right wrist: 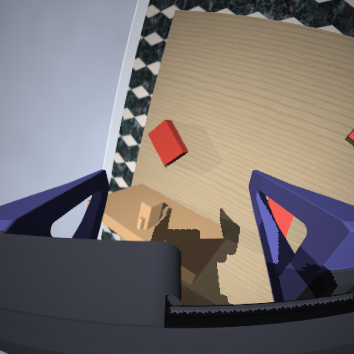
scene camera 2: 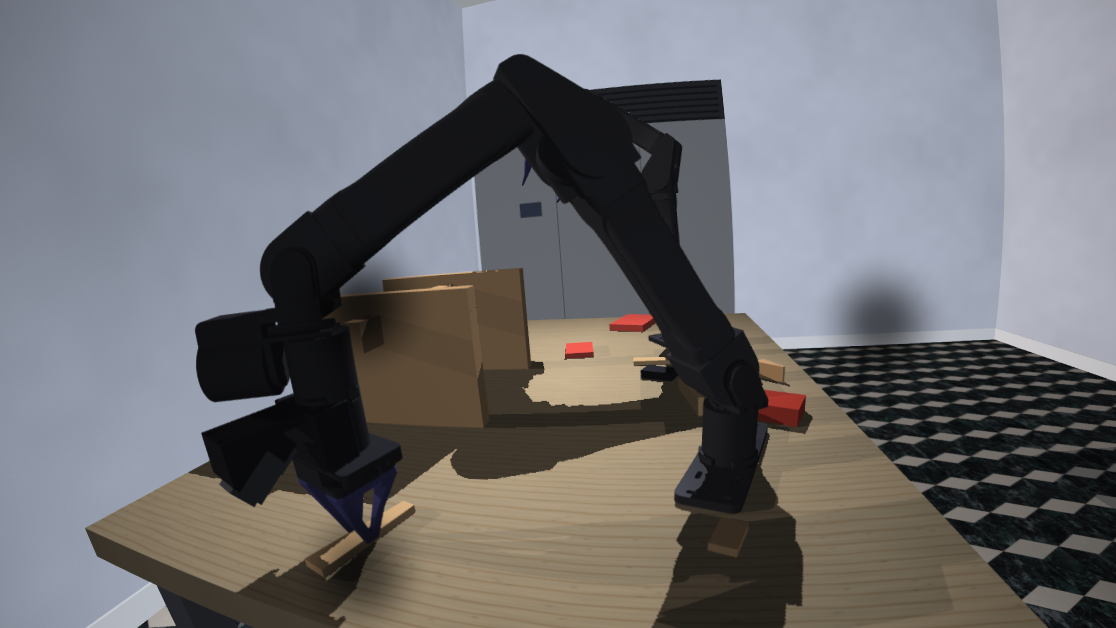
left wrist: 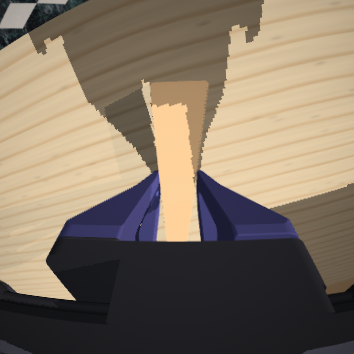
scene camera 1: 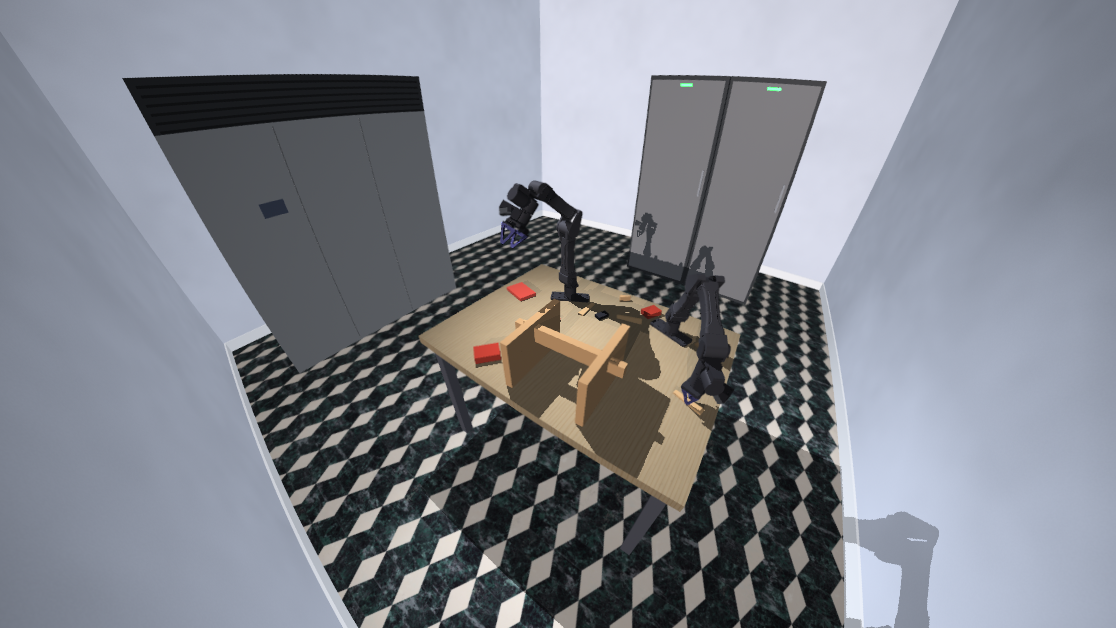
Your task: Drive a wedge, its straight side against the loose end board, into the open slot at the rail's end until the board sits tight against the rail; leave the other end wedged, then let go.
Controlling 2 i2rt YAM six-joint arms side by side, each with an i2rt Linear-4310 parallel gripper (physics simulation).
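Seen in the pictures: left gripper, between the fingertips: [scene camera 2: 364,535] [left wrist: 177,178] [scene camera 1: 688,402]; right gripper, between the fingertips: [right wrist: 178,177] [scene camera 2: 539,193] [scene camera 1: 506,245]; left arm's base, origin of its link: [scene camera 2: 727,461] [scene camera 1: 670,332]; right arm's base, origin of its link: [scene camera 1: 569,297].
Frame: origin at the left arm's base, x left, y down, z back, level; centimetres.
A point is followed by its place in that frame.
A long pale wooden wedge [scene camera 1: 679,396] {z -27.6, x 26.4, y -0.8 cm} [scene camera 2: 327,560] {z -25.8, x 34.5, y -0.9 cm} [left wrist: 172,130] {z -26.2, x 33.3, y -0.9 cm} lies low at the table top, with its wider end away from the left wrist camera. My left gripper [scene camera 2: 370,538] {z -26.7, x 29.8, y -0.4 cm} [left wrist: 177,178] {z -26.7, x 29.8, y -0.4 cm} is shut on it, with fingertips against both long sides. Two upright end boards, a right one [scene camera 1: 597,382] {z -56.6, x 12.9, y -14.7 cm} and a left one [scene camera 1: 511,355] {z -73.2, x -11.7, y -15.1 cm}, stand joined by a rail [scene camera 1: 565,343] {z -56.3, x -4.6, y -17.6 cm}. A rail end [scene camera 1: 619,368] {z -48.5, x 13.7, y -16.8 cm} sticks out through the right board. I cannot make out its slot. My right gripper [scene camera 1: 511,243] {z -55.7, x -47.4, y -37.7 cm} [right wrist: 178,177] {z -55.7, x -47.4, y -37.7 cm} is open and empty, high above the table.
Red blocks lie at the table's left [scene camera 1: 486,353] {z -76.3, x -30.1, y -3.1 cm} [right wrist: 167,142] {z -74.7, x -32.5, y -3.1 cm}, back left [scene camera 1: 521,291] {z -41.3, x -66.4, y -1.8 cm} and back [scene camera 1: 650,310] {z 2.6, x -15.3, y -2.5 cm} [scene camera 2: 782,407] {z 5.0, x -12.3, y -2.5 cm}. A black piece [scene camera 1: 601,315] {z -19.5, x -26.4, y -1.5 cm} and small wooden pieces [scene camera 1: 583,311] {z -24.1, x -34.5, y -0.9 cm} [scene camera 1: 625,298] {z 0.9, x -30.9, y -1.7 cm} lie near the arm bases. Another wooden piece [scene camera 2: 728,538] {z 3.4, x 14.8, y -0.8 cm} lies beside the left arm's base.
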